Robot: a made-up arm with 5 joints. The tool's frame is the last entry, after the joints. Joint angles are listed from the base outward.
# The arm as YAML. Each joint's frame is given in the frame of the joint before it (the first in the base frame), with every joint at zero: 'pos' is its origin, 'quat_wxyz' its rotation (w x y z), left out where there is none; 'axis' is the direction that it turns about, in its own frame. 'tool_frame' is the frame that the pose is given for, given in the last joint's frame.
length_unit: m
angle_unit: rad
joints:
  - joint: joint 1
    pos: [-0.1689, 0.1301, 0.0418]
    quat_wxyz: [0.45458, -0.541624, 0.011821, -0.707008]
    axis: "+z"
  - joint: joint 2
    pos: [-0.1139, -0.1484, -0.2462]
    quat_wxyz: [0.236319, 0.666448, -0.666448, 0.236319]
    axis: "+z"
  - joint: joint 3
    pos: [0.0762, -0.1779, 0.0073]
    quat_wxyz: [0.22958, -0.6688, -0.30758, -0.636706]
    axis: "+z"
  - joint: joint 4
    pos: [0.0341, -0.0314, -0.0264]
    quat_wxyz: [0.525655, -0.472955, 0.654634, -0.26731]
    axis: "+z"
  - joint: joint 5
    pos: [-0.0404, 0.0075, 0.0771]
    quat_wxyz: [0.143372, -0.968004, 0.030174, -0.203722]
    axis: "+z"
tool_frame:
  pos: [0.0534, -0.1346, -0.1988]
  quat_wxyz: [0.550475, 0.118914, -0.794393, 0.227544]
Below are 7 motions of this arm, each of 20 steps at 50 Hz.
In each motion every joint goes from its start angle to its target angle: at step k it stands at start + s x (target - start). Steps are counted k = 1, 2, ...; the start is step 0. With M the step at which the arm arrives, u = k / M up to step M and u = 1 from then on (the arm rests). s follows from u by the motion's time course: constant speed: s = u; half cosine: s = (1 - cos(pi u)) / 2; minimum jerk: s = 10 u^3 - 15 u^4 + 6 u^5.
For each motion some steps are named. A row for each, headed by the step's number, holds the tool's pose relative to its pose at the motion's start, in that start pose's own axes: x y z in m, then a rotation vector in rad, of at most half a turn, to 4 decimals.
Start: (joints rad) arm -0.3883 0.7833 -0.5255 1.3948 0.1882
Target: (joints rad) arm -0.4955 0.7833 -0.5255 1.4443 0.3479
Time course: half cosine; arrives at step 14
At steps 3, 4, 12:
3: 0.0003 0.0022 0.0015 -0.0002 -0.0048 -0.0008
4: 0.0006 0.0037 0.0026 -0.0003 -0.0083 -0.0014
12: 0.0032 0.0189 0.0121 -0.0005 -0.0421 -0.0040

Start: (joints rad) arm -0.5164 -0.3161 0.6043 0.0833 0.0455
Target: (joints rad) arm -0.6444 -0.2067 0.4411 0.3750 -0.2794
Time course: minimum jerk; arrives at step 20
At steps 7, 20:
7: -0.0069 0.0309 -0.0053 -0.1786 -0.0520 -0.0070
20: -0.0202 0.1461 -0.0453 -0.7725 -0.1713 -0.0923

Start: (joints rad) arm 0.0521 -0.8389 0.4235 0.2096 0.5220
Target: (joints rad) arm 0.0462 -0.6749 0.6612 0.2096 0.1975
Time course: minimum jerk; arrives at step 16
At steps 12, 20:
12: 0.0274 0.0994 0.0938 -0.4097 0.2460 -0.0164
20: 0.0325 0.1127 0.1023 -0.4546 0.2766 -0.0180

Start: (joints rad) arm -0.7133 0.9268 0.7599 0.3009 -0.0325
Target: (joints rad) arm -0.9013 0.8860 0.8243 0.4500 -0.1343
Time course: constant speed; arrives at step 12
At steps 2, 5, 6, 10, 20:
2: 0.0018 0.0180 0.0107 -0.0392 0.0172 -0.0157
5: 0.0057 0.0452 0.0264 -0.0972 0.0445 -0.0382
6: 0.0073 0.0543 0.0315 -0.1164 0.0540 -0.0455
10: 0.0156 0.0907 0.0512 -0.1921 0.0940 -0.0733
20: 0.0207 0.1089 0.0607 -0.2293 0.1150 -0.0864

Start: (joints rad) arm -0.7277 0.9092 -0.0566 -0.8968 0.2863
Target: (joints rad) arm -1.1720 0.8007 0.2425 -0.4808 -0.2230
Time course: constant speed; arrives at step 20
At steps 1, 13, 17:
1: -0.0025 0.0109 -0.0034 -0.0522 -0.0078 -0.0091
13: -0.0108 0.1542 -0.0673 -0.6639 -0.0320 -0.1626
17: -0.0022 0.2036 -0.0988 -0.8581 -0.0105 -0.2303

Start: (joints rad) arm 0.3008 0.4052 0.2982 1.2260 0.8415
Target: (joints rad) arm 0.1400 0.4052 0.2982 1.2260 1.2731
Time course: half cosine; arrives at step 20
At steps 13, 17, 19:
13: -0.0150 0.0591 -0.0394 0.1852 -0.0848 -0.1389
17: -0.0180 0.0780 -0.0526 0.2402 -0.1149 -0.1784
19: -0.0185 0.0823 -0.0556 0.2524 -0.1219 -0.1870

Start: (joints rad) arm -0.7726 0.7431 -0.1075 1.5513 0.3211
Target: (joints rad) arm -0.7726 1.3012 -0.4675 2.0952 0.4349
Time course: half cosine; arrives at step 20
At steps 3, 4, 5, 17, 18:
3: 0.0000 0.0067 0.0021 -0.0564 -0.0242 0.0024
4: 0.0000 0.0117 0.0033 -0.0987 -0.0426 0.0043
5: 0.0000 0.0179 0.0044 -0.1512 -0.0657 0.0069
17: 0.0088 0.0858 -0.0273 -0.9539 -0.4621 0.0630
18: 0.0097 0.0870 -0.0297 -0.9831 -0.4782 0.0653

